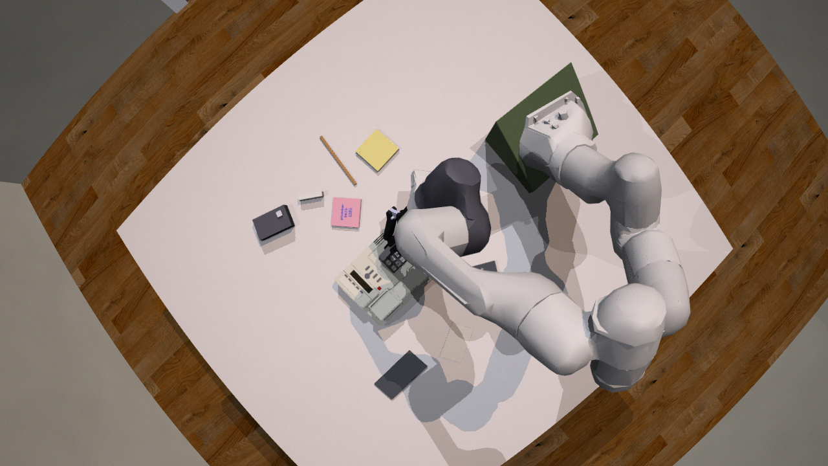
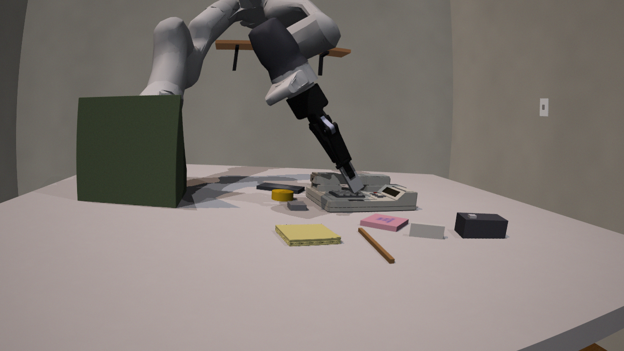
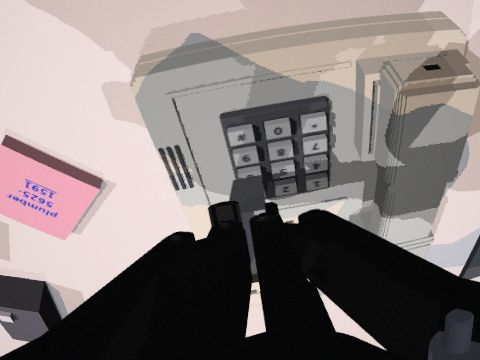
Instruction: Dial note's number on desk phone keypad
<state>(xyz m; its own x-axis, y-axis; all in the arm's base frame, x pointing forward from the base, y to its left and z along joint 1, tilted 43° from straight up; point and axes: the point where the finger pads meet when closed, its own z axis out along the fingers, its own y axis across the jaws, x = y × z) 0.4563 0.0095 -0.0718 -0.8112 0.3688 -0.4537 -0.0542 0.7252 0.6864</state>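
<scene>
My gripper is now 3 cm short of the handset, 10 cm to the right of it and 2 cm above it. Round my hand: pink note 3 cm ahead, 15 cm to the right, 6 cm below; then grey block 12 cm behind, 2 cm to the right, 6 cm below; then white block 7 cm ahead, 24 cm to the right, 6 cm below.
</scene>
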